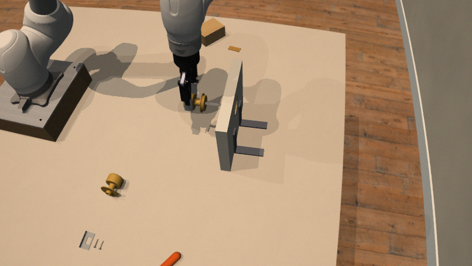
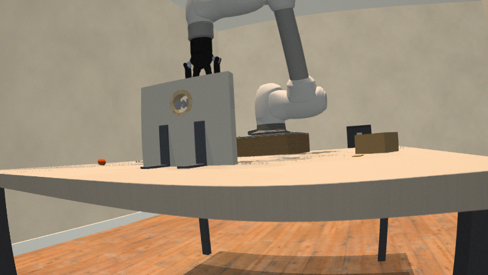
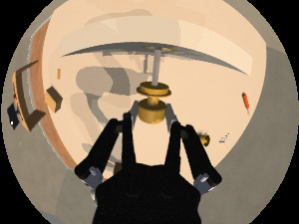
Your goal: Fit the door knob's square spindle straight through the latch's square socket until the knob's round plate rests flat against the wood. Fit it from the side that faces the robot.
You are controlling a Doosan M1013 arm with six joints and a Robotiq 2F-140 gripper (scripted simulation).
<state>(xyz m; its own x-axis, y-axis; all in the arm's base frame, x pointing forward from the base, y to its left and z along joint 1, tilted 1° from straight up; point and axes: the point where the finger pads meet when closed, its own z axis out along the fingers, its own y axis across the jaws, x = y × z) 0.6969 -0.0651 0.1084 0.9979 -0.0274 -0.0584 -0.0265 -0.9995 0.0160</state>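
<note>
The wooden door panel lies 130 mm ahead of my hand and 50 mm below it. Also, from my hand: brass knob: 280 mm to the right, 250 mm behind, 170 mm below; then orange-handled tool: 540 mm to the right, 190 mm below, 30 mm behind; then small brass plate: 470 mm to the left, 200 mm below, 80 mm ahead.
</note>
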